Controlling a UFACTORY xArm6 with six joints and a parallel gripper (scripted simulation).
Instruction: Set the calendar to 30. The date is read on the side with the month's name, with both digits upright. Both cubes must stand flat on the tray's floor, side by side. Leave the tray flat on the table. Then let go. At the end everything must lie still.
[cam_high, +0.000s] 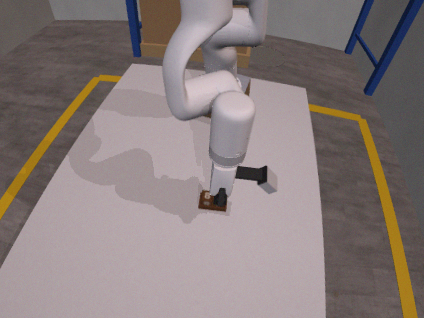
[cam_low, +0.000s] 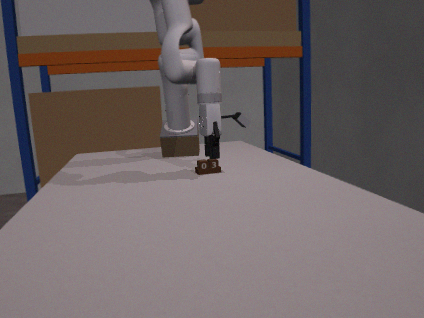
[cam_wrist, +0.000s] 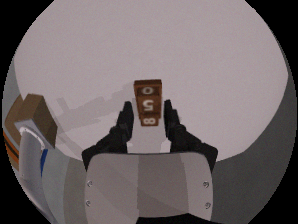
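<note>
Now: the brown digit cube 4 cm below my hand. From my hand the other things lie so: brown calendar tray (2 cm to the right, 6 cm below).
</note>
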